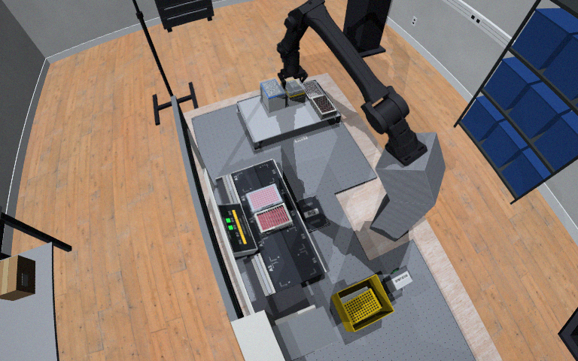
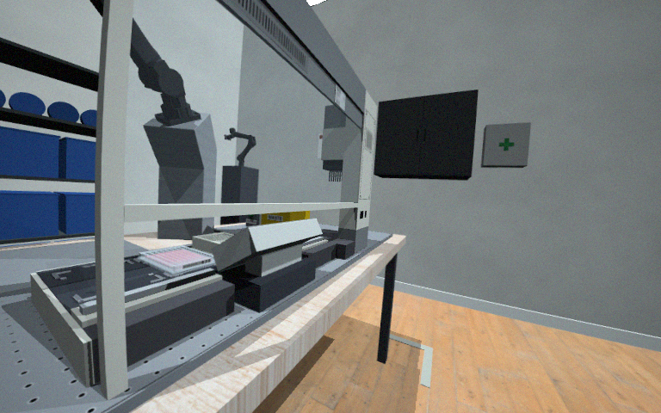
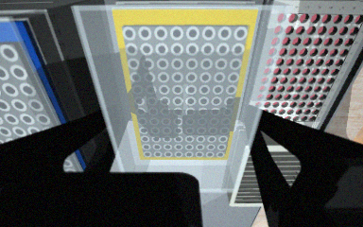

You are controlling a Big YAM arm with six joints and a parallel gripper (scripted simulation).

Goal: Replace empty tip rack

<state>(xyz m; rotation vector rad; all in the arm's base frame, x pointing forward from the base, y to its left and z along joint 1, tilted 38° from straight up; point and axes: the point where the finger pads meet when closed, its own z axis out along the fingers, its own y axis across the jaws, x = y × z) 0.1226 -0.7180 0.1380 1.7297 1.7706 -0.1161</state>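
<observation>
Right now the shelf unit is 80 mm below my hand, 60 mm to the left of it and 60 mm ahead of it. From my hand the other things lie so: shelf label 230 mm to the left, 140 mm below, 70 mm ahead; then clear tip-rack cover 10 mm above; then pink plate 450 mm to the left, 370 mm ahead, 90 mm below.
</observation>
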